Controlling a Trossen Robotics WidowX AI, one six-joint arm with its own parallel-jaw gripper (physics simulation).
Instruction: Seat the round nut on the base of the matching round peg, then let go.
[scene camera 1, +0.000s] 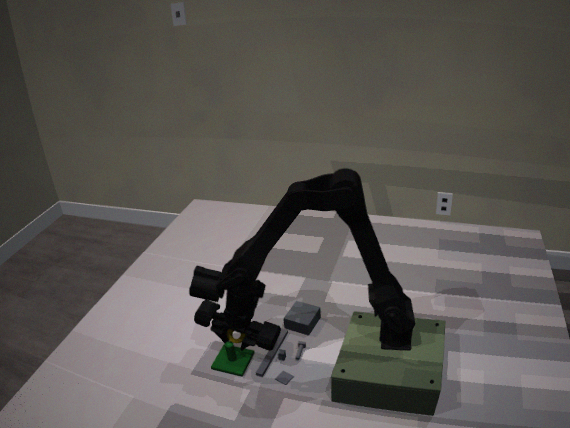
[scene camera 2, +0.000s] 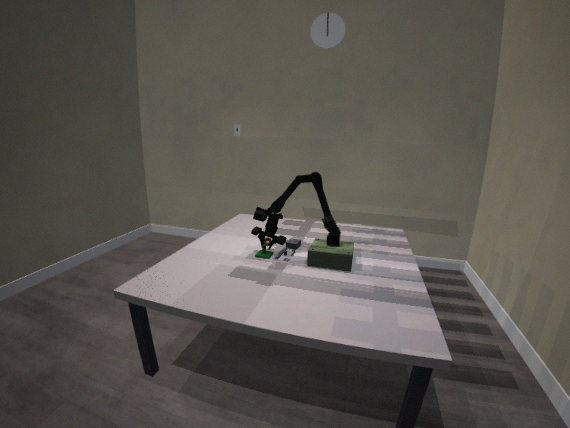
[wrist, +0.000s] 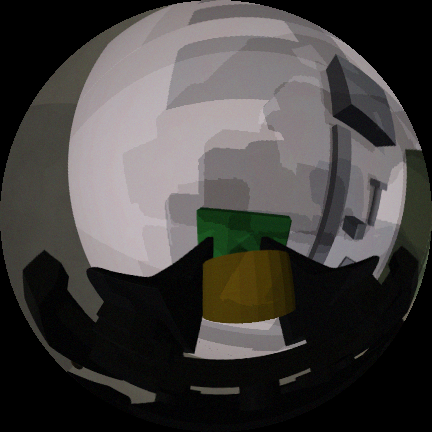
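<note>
My gripper (scene camera 1: 235, 344) (scene camera 2: 266, 245) (wrist: 236, 242) is shut on the yellow round nut (scene camera 1: 235, 341) (scene camera 2: 265, 242) (wrist: 247, 287). In scene camera 1 the nut's hole faces that camera, so the nut is held on edge, not flat. The nut is above and slightly behind the green round peg (scene camera 1: 230, 352) (scene camera 2: 264, 248). The peg stands upright on its green square base (scene camera 1: 242, 363) (scene camera 2: 267, 255) (wrist: 242, 220). In the wrist view, the nut and fingers cover the base's near part and the peg does not show clearly. Whether nut and peg touch cannot be told.
Right of the base lie a long grey bar (scene camera 1: 271, 354) (wrist: 334, 175), a small grey cube (scene camera 1: 282, 354) (wrist: 354, 227), a grey bolt (scene camera 1: 300, 350) (wrist: 374, 205) and a flat grey square (scene camera 1: 284, 377). A grey block (scene camera 1: 302, 317) (wrist: 367, 110) lies behind. The arm stands on a green box (scene camera 1: 385, 390) (scene camera 2: 330, 257).
</note>
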